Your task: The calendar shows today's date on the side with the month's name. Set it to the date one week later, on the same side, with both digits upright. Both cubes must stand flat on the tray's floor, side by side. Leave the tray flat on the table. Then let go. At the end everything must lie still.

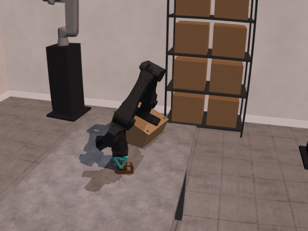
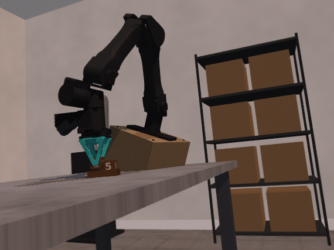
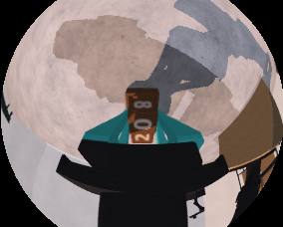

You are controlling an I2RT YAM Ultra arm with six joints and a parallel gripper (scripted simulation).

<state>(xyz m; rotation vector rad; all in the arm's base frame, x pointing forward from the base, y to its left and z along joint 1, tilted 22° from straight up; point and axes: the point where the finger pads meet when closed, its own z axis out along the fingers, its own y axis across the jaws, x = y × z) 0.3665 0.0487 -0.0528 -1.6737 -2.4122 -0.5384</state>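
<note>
My gripper is now right at the brown cube. Round my hand: brown calendar tray: 1 cm behind, 2 cm to the left, 3 cm below.
</note>
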